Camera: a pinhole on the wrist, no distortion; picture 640 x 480 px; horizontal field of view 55.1 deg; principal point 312.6 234.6 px. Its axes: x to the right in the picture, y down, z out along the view. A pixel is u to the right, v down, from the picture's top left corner.
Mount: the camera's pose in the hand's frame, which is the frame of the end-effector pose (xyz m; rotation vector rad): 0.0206 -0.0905 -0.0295 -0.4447 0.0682 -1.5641
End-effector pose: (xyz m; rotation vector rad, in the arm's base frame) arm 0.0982 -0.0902 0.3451 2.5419 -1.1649 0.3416
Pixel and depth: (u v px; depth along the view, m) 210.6 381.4 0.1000
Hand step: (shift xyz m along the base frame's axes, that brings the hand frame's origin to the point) 0.0922 -0.0388 -0.0310
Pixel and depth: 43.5 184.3 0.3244
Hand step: -0.0139 -0.2360 -0.1672
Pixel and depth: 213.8 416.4 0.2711
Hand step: 0.1237 -0.2025 -0.1044
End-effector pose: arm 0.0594 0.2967 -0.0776 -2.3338 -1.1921 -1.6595
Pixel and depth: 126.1 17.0 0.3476
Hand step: 0.3010 0.0713 -0.0819
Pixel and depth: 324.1 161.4 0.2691
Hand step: 0.1720 0.1658 -0.0474
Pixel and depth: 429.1 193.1 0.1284
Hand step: 0.0333 0.1320 -0.0293
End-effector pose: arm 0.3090 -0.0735 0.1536 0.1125 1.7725 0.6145
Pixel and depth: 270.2 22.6 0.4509
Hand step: 0.3771 0.1981 -0.0604
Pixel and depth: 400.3 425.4 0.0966
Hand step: 0.0449 -0.0221 -0.1170
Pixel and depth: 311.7 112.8 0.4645
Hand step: 0.3644 0.1975 -0.1311
